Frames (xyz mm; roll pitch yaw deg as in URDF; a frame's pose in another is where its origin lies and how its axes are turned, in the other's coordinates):
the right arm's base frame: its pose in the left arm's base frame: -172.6 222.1 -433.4 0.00 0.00 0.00
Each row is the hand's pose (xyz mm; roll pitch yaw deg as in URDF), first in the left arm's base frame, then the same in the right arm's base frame.
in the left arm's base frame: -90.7 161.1 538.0 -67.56 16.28 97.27
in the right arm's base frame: 81.9 -61.0 971.4 -67.56 16.28 97.27
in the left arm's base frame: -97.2 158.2 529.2 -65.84 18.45 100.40
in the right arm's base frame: 75.4 -63.9 962.6 -65.84 18.45 100.40
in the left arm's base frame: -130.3 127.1 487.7 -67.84 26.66 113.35
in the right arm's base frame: 42.3 -95.0 921.1 -67.84 26.66 113.35
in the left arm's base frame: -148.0 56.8 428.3 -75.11 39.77 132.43
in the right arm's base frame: 24.6 -165.3 861.7 -75.11 39.77 132.43
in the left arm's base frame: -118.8 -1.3 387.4 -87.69 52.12 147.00
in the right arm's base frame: 53.8 -223.4 820.8 -87.69 52.12 147.00
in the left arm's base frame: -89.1 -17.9 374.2 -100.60 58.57 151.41
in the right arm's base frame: 83.5 -240.0 807.6 -100.60 58.57 151.41
